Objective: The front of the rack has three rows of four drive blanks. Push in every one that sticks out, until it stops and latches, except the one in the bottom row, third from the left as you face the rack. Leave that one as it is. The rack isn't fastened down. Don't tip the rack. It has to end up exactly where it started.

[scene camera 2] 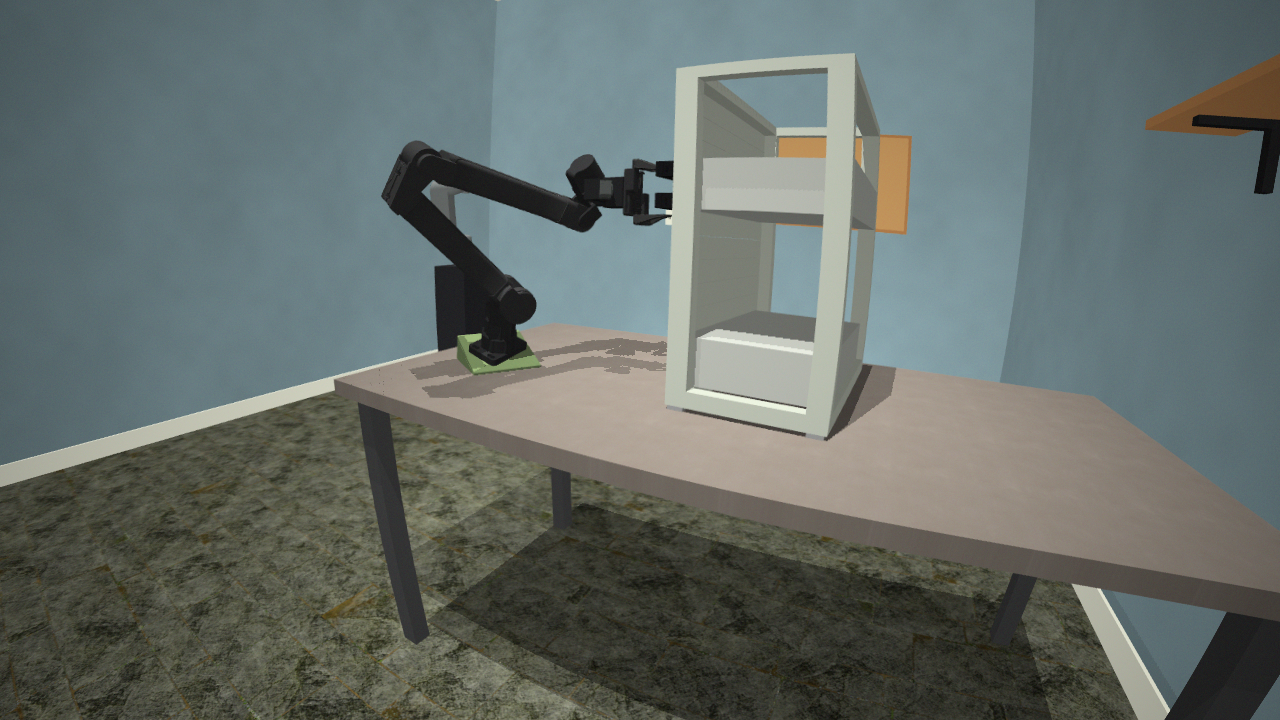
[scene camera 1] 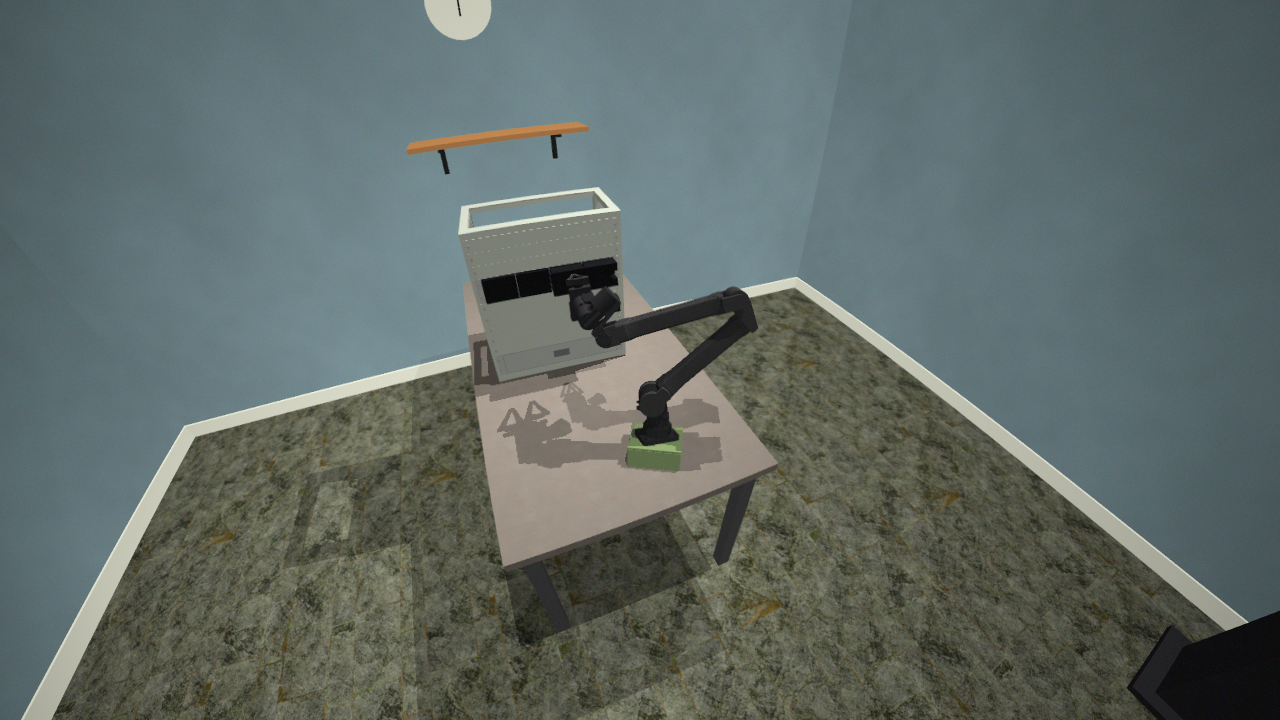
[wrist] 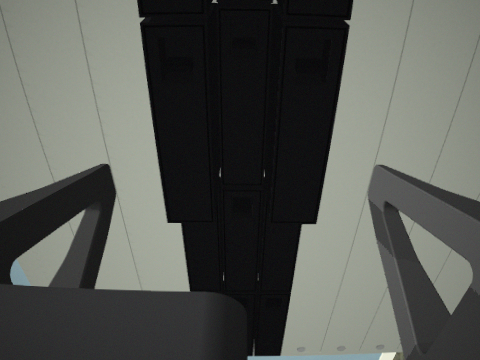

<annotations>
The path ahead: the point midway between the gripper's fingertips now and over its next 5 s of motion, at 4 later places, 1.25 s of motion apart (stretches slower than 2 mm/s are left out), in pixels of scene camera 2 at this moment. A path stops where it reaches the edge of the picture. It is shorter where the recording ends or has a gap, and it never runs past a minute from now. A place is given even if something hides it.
My gripper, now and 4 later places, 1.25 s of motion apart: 672, 192; 646, 186; 663, 181; 690, 178; 698, 178
</annotations>
